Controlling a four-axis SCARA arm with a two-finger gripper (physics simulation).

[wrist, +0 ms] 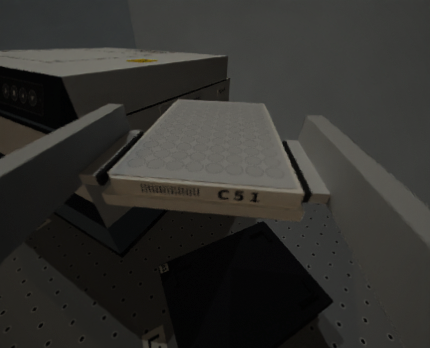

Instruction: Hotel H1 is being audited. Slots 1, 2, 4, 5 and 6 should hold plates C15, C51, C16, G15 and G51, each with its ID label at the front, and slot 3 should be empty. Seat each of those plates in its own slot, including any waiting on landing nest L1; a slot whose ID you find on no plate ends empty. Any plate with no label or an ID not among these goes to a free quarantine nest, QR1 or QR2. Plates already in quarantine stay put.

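Frame: origin at the arm's base, x right, y ahead, z up, level; millimetres.
Seen in the pictures: gripper, fingertip midpoint: (212, 126).
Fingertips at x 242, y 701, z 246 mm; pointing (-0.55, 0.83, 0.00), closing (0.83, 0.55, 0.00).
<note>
Pixels of each thing's middle, then the offset from my fingertips to it. "pt": a spot on its surface instead.
- white plate, body centre: (214, 135) dx -9, dy +14, dz -13 mm
- ID label C51, surface spot: (239, 195) pt dx +38, dy -29, dz -10 mm
- black nest, body centre: (238, 290) dx +33, dy +18, dz -206 mm
- large box-shaped instrument, surface spot: (150, 82) pt dx -158, dy +70, dz -6 mm
- partly cut-off floor label, surface spot: (154, 339) pt dx -17, dy -75, dz -233 mm
A white plate (210, 150) with round wells is between my fingers; its front face carries a barcode and the ID label C51 (239, 195). My gripper (212, 126) is shut on this plate, with a dark pad against each long side. The plate is held up in the air. Below it a black nest (240, 290) stands on the perforated deck, turned at an angle to the plate and bearing no plate on the part that shows. Its small corner tag is too dim to read surely. The hotel and its slots do not show in this view.
A large box-shaped instrument (150, 82) with a pale top, a yellow mark and a dark front panel with round buttons stands behind at the left, close beside the left finger. A partly cut-off floor label (154, 339) lies at the bottom edge. A grey wall is behind.
</note>
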